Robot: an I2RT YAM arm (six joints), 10 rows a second.
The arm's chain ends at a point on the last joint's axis. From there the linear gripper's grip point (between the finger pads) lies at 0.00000 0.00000 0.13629 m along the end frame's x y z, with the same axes.
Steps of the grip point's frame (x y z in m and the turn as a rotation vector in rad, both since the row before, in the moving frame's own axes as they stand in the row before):
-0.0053, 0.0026, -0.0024, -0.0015, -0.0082, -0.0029
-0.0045, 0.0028, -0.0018, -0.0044, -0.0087, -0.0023
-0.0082, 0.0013, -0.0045, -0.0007, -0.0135, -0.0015
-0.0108, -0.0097, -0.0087, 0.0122, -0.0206, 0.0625
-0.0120, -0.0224, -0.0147, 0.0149, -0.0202, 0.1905
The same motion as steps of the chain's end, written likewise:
-0.0042, 0.0024, -0.0024, -0.0015, -0.0082, -0.0029
-0.0033, 0.0022, -0.0018, -0.0044, -0.0087, -0.0023
-0.0064, 0.0012, -0.0045, -0.0007, -0.0135, -0.0015
-0.0080, -0.0080, -0.0087, 0.0122, -0.0206, 0.0625
-0.0095, -0.0201, -0.0147, 0.0149, -0.0202, 0.1905

